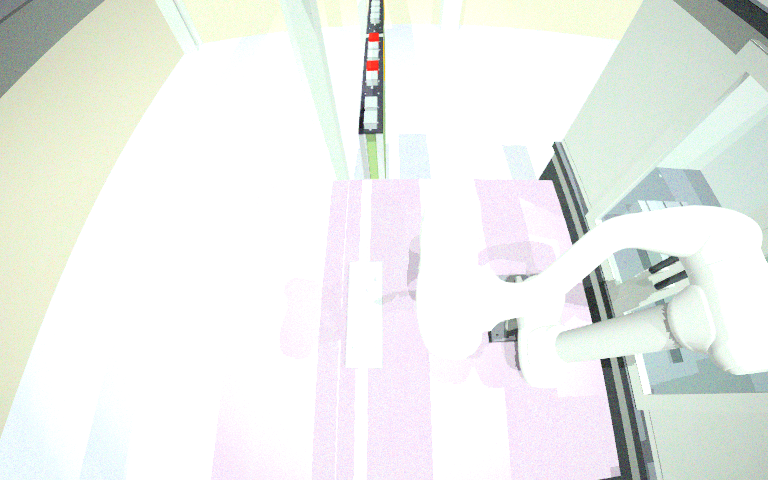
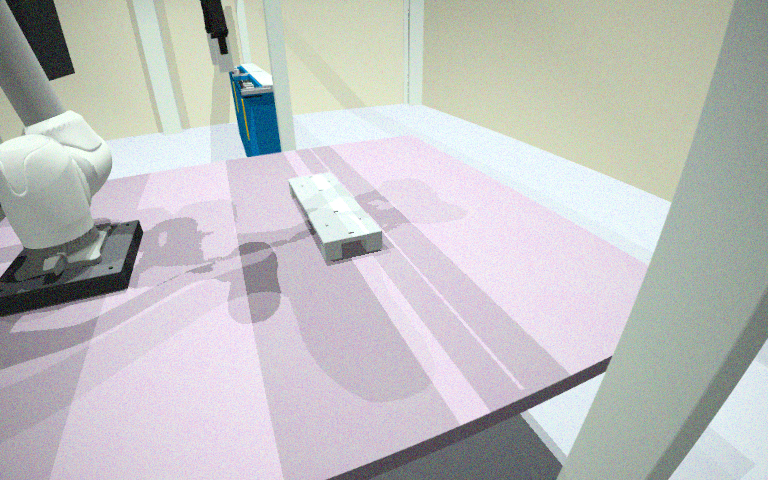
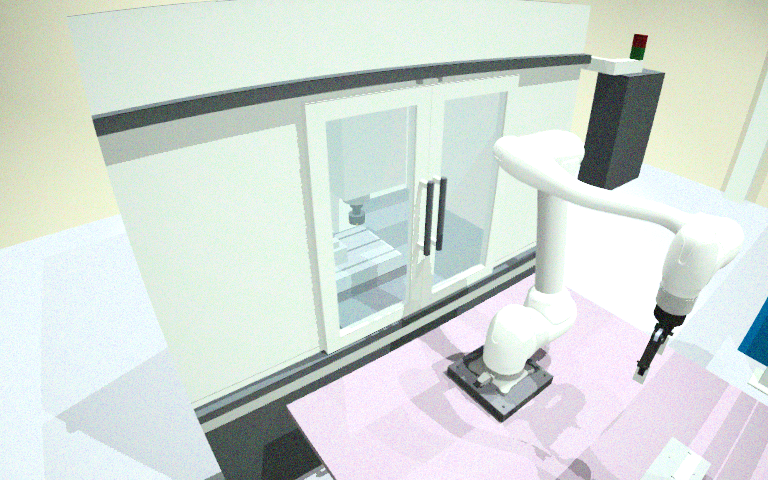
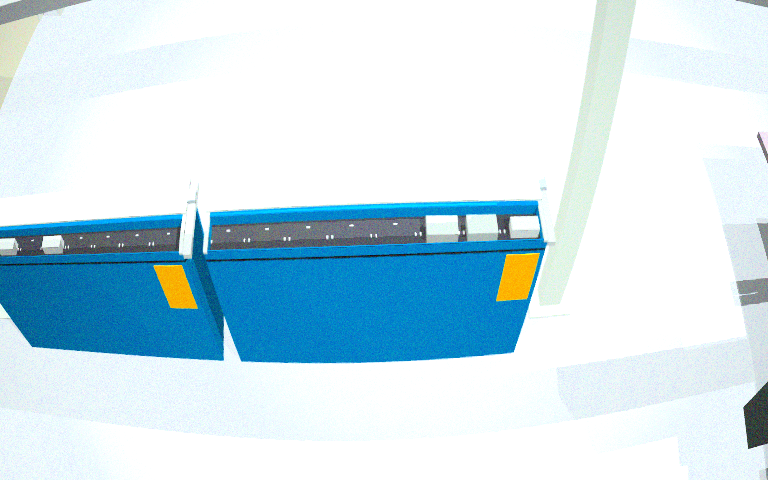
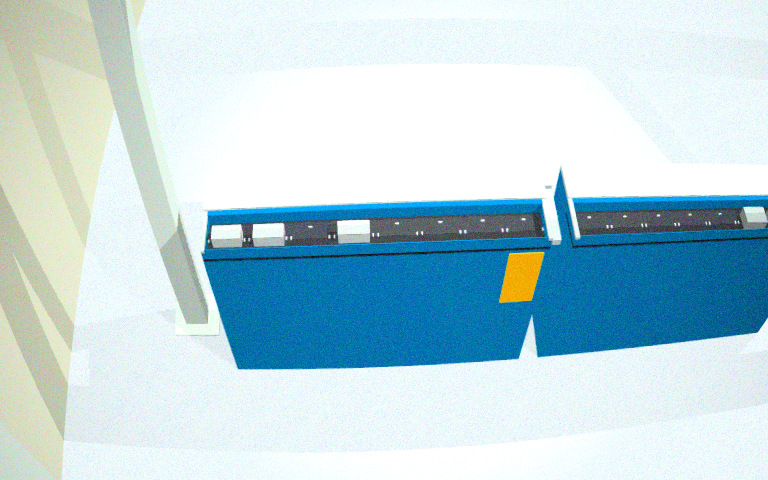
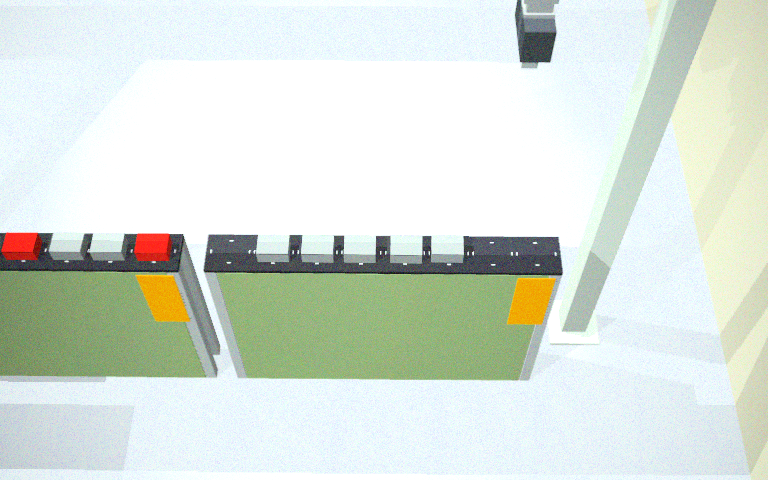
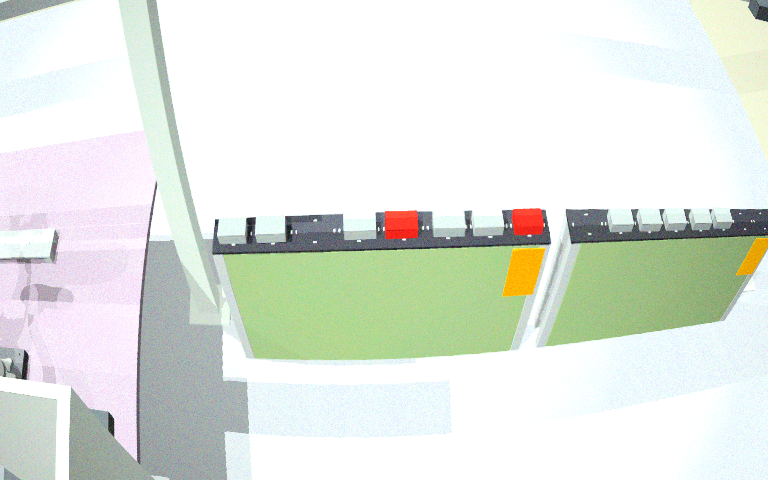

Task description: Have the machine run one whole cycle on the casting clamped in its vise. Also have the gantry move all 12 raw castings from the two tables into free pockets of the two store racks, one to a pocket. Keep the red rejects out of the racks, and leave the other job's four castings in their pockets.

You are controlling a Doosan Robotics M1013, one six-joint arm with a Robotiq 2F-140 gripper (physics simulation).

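Frame: origin at the arm's base, x left, y ahead, z down, level; metres.
Where they show: gripper, fingertip midpoint: (image 2: 222, 67); arm's base, link origin: (image 2: 68, 253) (image 3: 501, 369).
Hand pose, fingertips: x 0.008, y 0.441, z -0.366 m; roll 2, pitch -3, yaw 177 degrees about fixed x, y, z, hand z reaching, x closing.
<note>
Each offset is from my fingertips to the top centre of the thing. "*": to the spot under its first point.
My gripper (image 2: 223, 52) (image 3: 641, 373) hangs high above the pink floor area, seen edge-on, fingers open. The machine's doors {* dz +0.256, dx +0.027, dy -0.905 m} (image 3: 425, 283) are shut. Through the glass show a spindle (image 3: 356, 213) and slotted bed (image 3: 368, 249); the vise and its casting are not clear. One table (image 6: 385, 328) carries several grey castings (image 6: 359, 249); the other (image 7: 373, 305) carries several grey castings {dz +0.309, dx -1.532, dy +0.157 m} (image 7: 359, 228) and two red rejects {dz +0.309, dx -1.662, dy +0.152 m} (image 7: 400, 224) (image 7: 527, 221). One blue rack (image 4: 368, 311) holds three castings (image 4: 481, 226) at its right end; the other (image 5: 368, 311) holds three (image 5: 353, 231) at its left. Both have free pockets.
A dark gantry head (image 6: 536, 36) hangs beyond the tables; its hold is unclear. A pale slotted block {dz +0.355, dx -0.030, dy +0.208 m} (image 2: 339, 212) (image 1: 364, 316) lies near the arm's black base plate (image 2: 121, 271) (image 3: 501, 410). A dark control cabinet (image 3: 623, 130) hangs beside the machine. Pale posts (image 6: 634, 152) (image 7: 164, 130) stand by the table ends.
</note>
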